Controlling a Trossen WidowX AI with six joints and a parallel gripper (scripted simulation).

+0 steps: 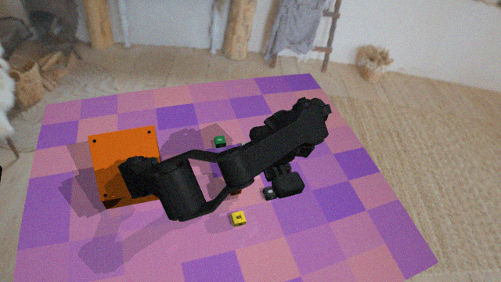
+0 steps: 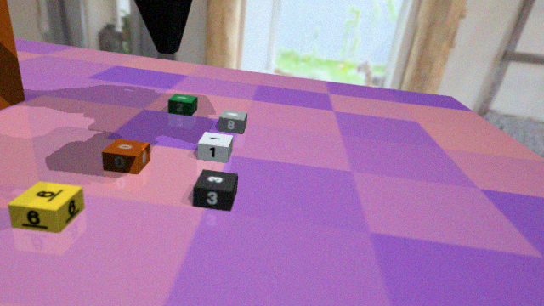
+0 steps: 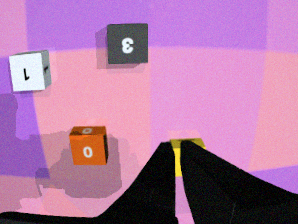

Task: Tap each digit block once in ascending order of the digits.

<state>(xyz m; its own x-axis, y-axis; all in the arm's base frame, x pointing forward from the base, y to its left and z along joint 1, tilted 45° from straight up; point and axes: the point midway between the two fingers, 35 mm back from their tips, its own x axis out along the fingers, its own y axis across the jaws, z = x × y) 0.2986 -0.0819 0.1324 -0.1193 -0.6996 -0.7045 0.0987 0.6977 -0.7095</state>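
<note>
My gripper tip is 80 mm past the yellow block, 20 mm to the left of it and 110 mm above it. Also, from my gripper tip: white 1 block 30 mm ahead, 110 mm to the left, 110 mm below; then orange 0 block 50 mm behind, 70 mm to the left, 110 mm below; then black 3 block 40 mm ahead, 20 mm to the left, 110 mm below.
</note>
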